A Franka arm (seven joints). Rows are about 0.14 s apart.
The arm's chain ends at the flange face. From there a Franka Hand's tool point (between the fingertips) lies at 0.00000 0.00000 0.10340 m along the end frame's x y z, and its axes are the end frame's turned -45 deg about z.
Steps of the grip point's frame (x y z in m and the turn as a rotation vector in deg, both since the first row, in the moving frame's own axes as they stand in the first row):
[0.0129 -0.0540 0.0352 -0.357 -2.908 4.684]
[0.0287 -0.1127 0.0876 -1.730 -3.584 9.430]
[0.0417 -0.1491 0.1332 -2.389 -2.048 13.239]
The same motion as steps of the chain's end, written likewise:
[-0.0256 -0.0513 0.0353 -2.309 -1.804 4.684]
[-0.0565 -0.1065 0.0878 -3.758 -1.311 9.430]
[-0.0757 -0.1406 0.1334 -3.137 0.241 13.239]

